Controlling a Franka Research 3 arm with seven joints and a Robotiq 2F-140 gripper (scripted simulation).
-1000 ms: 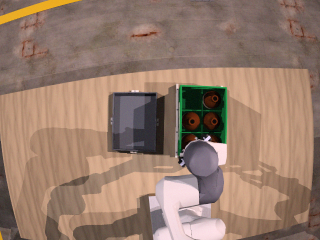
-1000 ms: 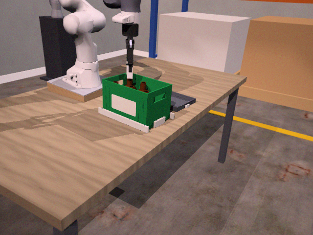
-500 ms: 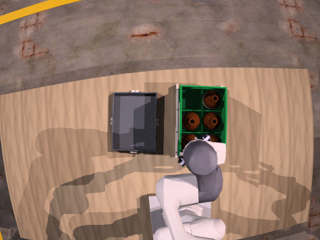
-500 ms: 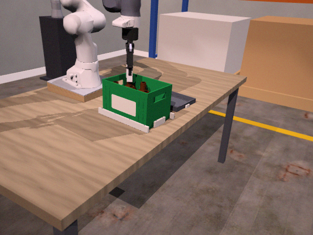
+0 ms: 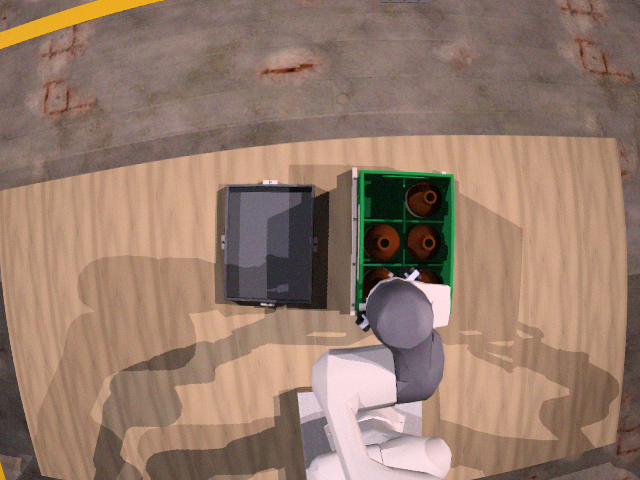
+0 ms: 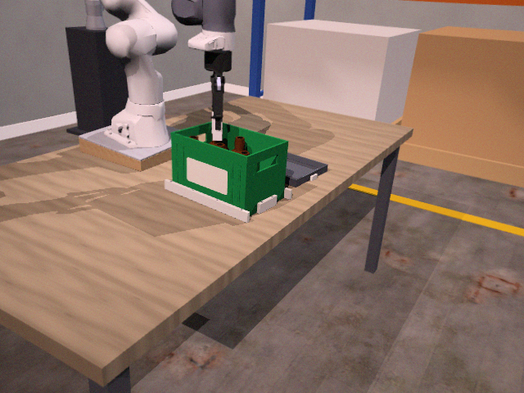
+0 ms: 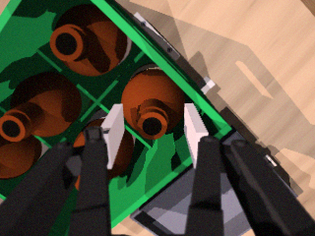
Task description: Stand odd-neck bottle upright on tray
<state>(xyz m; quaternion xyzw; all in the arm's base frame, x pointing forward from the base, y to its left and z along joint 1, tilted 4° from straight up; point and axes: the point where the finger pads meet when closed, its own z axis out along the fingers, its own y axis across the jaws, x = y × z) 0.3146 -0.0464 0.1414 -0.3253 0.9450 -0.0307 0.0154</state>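
My hand is 8 cm short of the green crate, 6 cm to the left of it and 9 cm above it. From my hand the other things lie so: dark grey tray 11 cm ahead, 22 cm to the left, 16 cm below; then brown bottle 17 cm ahead, 11 cm to the right, 9 cm below.
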